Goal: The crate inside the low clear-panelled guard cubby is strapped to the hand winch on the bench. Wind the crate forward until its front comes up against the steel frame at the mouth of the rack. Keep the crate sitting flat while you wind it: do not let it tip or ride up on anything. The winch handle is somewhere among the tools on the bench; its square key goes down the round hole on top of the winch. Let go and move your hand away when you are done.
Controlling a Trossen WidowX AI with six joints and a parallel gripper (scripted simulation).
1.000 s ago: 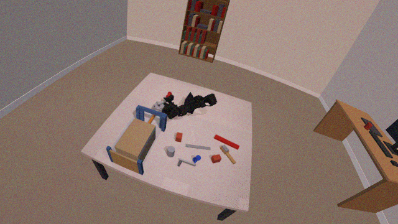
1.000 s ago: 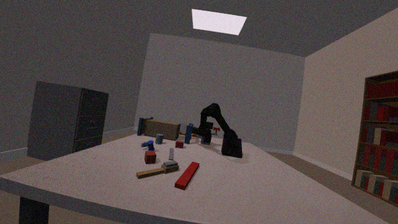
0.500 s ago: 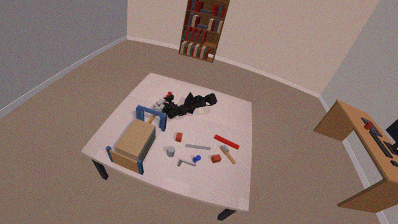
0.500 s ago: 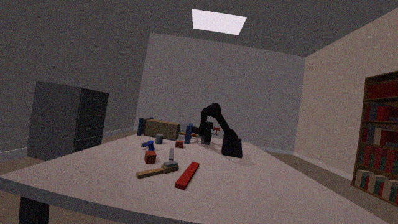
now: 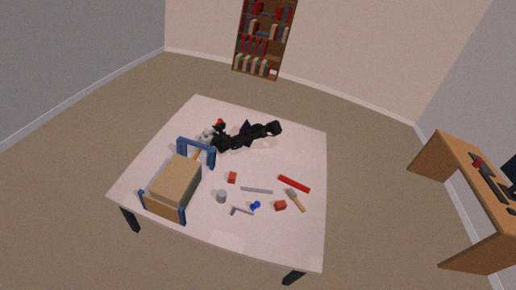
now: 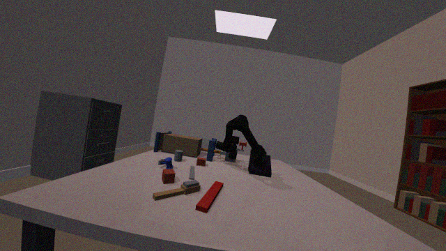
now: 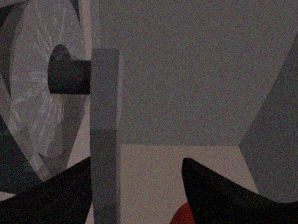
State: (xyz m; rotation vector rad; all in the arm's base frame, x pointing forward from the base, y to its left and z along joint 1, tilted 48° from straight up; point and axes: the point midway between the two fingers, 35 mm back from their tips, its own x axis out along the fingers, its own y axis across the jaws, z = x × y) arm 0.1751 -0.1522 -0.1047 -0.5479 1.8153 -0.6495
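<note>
My gripper tip is now 1 cm to the right of the winch handle, 1 cm past it and 1 cm above it. From my gripper tip the other things lie so: blue frame: 20 cm ahead, 3 cm below; then red knob: 4 cm behind, 3 cm to the left, 2 cm above; then grey winch: 10 cm below, 3 cm to the right, 3 cm ahead.
</note>
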